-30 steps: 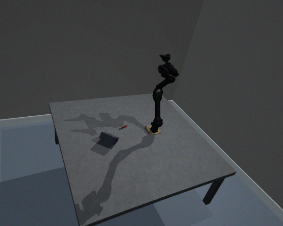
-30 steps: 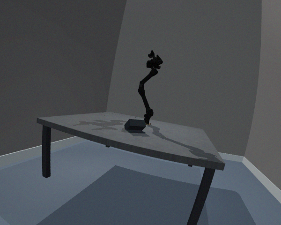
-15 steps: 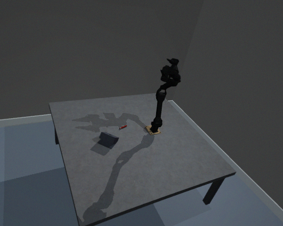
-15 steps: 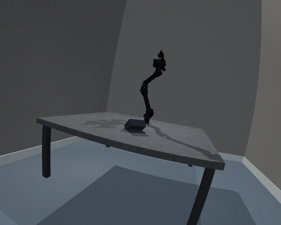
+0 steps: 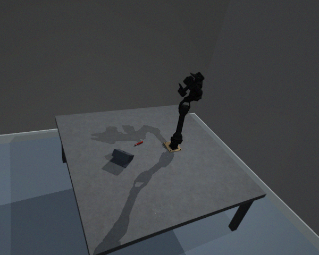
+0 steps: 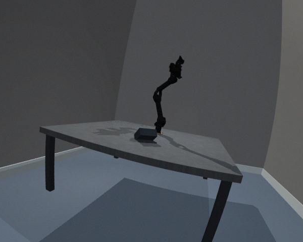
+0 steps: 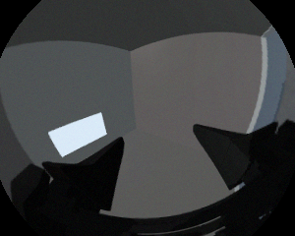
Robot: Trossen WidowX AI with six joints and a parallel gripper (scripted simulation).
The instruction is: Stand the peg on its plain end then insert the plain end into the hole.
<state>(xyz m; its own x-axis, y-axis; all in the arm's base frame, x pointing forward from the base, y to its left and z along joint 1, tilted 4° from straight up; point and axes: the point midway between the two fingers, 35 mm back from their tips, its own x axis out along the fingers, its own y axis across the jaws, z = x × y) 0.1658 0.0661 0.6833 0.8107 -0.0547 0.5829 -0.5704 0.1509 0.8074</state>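
The red peg is 70 cm below my gripper tip, 25 cm to the right of it and 10 cm ahead of it. Round my gripper tip: sloped dark panel (67 cm below, 29 cm ahead, 13 cm to the right).
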